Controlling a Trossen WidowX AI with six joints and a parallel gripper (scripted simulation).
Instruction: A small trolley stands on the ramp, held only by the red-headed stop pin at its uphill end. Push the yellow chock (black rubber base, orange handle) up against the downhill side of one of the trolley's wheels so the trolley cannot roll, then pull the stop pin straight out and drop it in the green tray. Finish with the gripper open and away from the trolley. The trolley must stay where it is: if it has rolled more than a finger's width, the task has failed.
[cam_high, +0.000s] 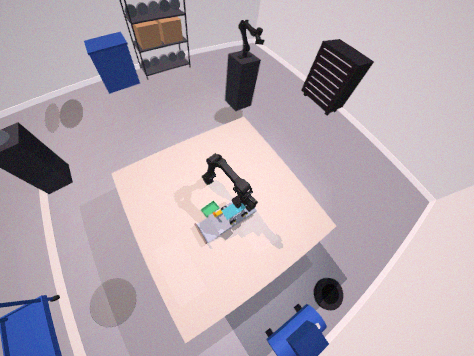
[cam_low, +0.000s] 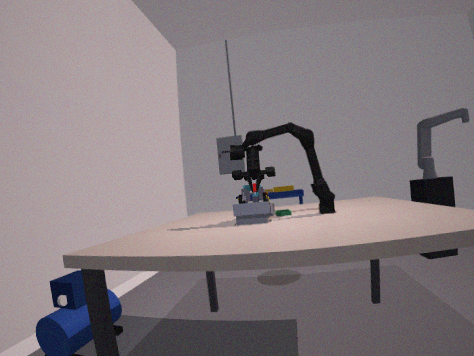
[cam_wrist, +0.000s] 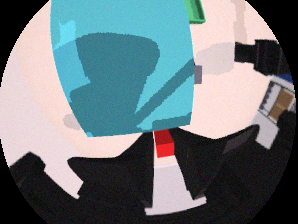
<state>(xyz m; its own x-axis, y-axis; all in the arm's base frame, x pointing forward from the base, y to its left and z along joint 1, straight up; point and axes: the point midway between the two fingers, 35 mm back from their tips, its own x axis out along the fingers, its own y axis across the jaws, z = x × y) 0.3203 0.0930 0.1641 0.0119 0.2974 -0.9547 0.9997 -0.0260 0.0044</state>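
Right now my gripper tip is 4 cm past the yellow chock, 20 cm to the left of it and 5 cm above it. Round my gripper tip: cyan trolley: 2 cm ahead, 10 cm to the right, 2 cm below; red-headed stop pin: right at my gripper tip.
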